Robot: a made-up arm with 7 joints. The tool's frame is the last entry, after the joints.
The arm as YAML. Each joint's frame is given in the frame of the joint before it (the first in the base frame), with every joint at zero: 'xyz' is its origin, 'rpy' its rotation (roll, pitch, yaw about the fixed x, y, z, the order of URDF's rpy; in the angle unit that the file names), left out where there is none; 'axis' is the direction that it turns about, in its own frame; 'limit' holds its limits. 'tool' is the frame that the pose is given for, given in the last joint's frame.
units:
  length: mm
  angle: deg
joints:
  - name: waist
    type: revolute
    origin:
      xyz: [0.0, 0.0, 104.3]
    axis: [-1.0, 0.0, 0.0]
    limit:
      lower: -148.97
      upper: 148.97
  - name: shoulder
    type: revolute
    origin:
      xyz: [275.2, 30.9, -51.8]
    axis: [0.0, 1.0, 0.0]
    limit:
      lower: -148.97
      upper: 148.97
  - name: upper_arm
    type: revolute
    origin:
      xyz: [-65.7, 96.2, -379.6]
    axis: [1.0, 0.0, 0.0]
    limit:
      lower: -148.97
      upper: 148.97
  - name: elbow
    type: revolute
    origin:
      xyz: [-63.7, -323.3, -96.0]
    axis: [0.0, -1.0, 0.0]
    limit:
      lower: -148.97
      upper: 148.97
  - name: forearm
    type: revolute
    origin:
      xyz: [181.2, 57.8, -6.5]
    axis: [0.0, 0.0, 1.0]
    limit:
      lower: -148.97
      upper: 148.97
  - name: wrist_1
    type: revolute
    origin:
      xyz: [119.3, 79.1, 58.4]
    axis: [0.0, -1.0, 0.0]
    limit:
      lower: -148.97
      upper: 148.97
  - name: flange
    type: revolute
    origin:
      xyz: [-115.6, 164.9, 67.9]
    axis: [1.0, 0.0, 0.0]
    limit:
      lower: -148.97
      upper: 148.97
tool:
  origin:
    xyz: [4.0, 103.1, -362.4]
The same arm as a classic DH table. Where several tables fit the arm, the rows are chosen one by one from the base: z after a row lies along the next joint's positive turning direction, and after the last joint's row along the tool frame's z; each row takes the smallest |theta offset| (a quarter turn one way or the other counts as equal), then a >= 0, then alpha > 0; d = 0 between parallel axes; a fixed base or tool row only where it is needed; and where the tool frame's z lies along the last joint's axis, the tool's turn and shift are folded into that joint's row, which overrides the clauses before.
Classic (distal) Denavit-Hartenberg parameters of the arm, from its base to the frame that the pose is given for. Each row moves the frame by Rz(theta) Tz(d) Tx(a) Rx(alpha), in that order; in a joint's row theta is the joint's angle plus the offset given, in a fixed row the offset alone. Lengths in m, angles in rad.
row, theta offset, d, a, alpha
base (fixed), -1.5708, 0.1043, 0.0000, 1.5708
waist, -1.5708, -0.2752, 0.0518, 1.5708
shoulder, 0.0000, 0.1271, 0.3796, 1.5708
upper_arm, 0.0000, -0.1294, 0.0960, 1.5708
elbow, 1.5708, 0.2655, 0.1812, -1.5708
forearm, 0.0000, 0.0519, 0.1193, 1.5708
wrist_1, 1.5708, -0.2440, 0.0679, 1.5708
flange, -1.5708, -0.1116, 0.1031, -1.5708
tool (fixed), -1.5708, -0.3624, 0.0000, 0.0000
Joint limits (rad, base to tool): -2.6000..2.6000 -2.6000..2.6000 -2.6000..2.6000 -2.6000..2.6000 -2.6000..2.6000 -2.6000..2.6000 -2.6000..2.6000

